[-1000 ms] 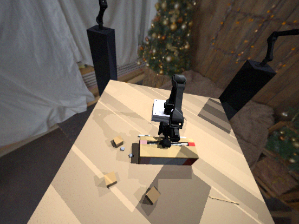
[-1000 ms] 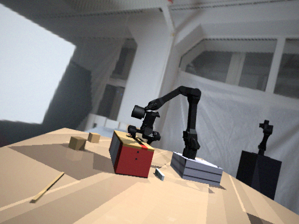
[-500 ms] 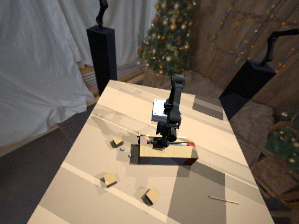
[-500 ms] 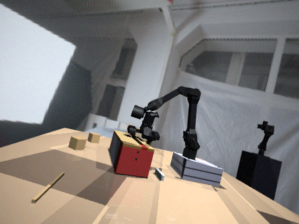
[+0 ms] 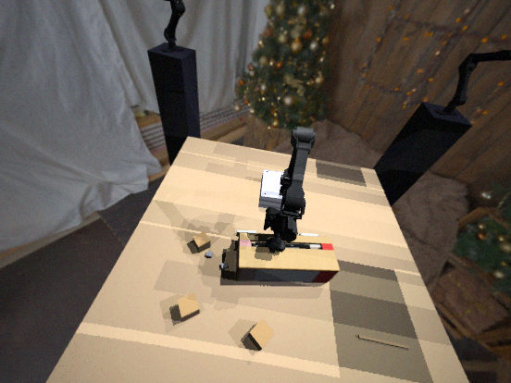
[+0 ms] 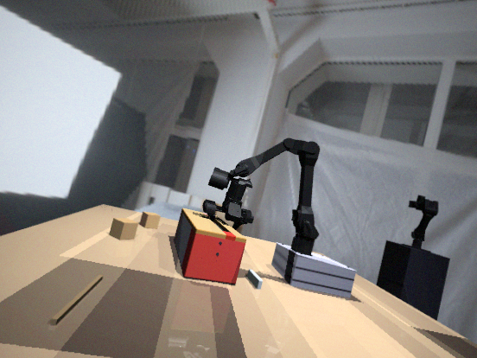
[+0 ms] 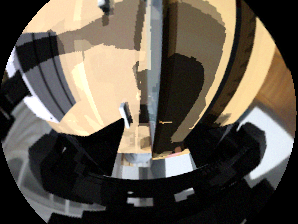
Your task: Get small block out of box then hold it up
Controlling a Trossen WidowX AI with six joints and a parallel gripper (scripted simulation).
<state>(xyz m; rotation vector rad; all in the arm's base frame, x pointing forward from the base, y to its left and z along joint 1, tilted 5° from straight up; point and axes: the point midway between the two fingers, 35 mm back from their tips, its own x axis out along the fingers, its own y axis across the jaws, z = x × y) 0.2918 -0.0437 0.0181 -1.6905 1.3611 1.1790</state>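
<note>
Right now my gripper tip is 6 cm short of the brown block. From my gripper tip the other things lie so: thin stick 23 cm ahead, 50 cm to the left, 8 cm below; box 1 cm ahead, 9 cm to the left, 3 cm below.
</note>
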